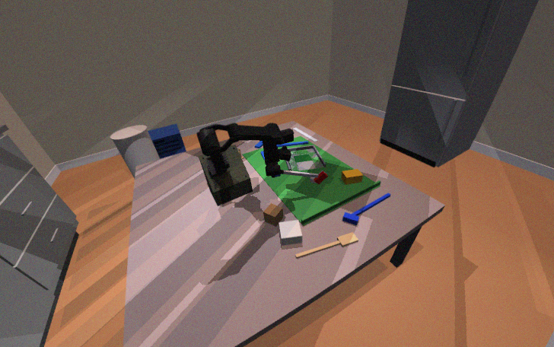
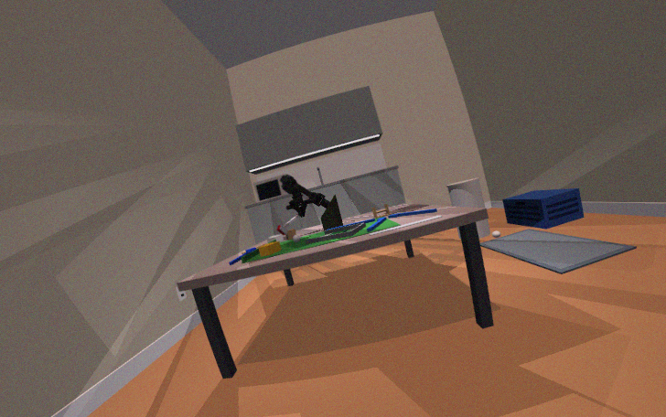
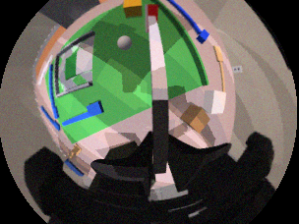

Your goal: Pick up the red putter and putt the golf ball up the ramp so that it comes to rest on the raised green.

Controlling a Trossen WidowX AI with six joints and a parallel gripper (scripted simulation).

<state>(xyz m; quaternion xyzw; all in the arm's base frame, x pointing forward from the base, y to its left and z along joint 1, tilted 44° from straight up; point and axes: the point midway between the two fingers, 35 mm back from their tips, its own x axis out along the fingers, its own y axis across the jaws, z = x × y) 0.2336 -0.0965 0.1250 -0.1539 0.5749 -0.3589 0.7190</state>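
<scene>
The tan cube is 130 mm to the right of my gripper tip, 100 mm below it and 70 mm behind it. The rest, counted from my gripper tip: white cube 250 mm to the right, 100 mm below, 50 mm behind; green mat 250 mm ahead, 150 mm to the left, 120 mm below; white golf ball 220 mm ahead, 100 mm below, 10 mm to the right.
</scene>
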